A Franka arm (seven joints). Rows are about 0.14 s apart.
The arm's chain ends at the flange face. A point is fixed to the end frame.
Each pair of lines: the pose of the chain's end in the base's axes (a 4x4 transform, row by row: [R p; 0 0 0 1], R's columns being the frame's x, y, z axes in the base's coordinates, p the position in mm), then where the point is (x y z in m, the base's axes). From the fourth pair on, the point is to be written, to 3 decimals.
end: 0.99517 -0.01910 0.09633 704.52; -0.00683 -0.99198 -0.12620 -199.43; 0.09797 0.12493 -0.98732 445.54; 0 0 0 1
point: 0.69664 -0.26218 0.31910
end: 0.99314 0.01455 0.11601 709.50; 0.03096 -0.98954 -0.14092 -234.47; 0.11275 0.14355 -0.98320 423.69; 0 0 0 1
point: 0.70583 -0.29980 0.29836
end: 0.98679 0.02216 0.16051 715.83; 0.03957 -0.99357 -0.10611 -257.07; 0.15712 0.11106 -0.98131 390.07; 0 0 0 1
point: 0.71851 -0.31816 0.26260
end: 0.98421 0.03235 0.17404 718.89; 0.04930 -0.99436 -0.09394 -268.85; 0.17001 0.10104 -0.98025 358.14; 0 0 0 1
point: 0.724 -0.329 0.230
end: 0.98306 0.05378 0.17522 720.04; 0.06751 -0.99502 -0.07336 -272.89; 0.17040 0.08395 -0.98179 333.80; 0 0 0 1
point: 0.726 -0.330 0.205
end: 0.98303 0.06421 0.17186 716.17; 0.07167 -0.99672 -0.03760 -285.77; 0.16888 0.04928 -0.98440 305.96; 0 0 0 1
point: 0.722 -0.339 0.175
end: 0.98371 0.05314 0.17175 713.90; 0.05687 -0.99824 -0.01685 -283.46; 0.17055 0.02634 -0.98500 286.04; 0 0 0 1
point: 0.720 -0.333 0.154
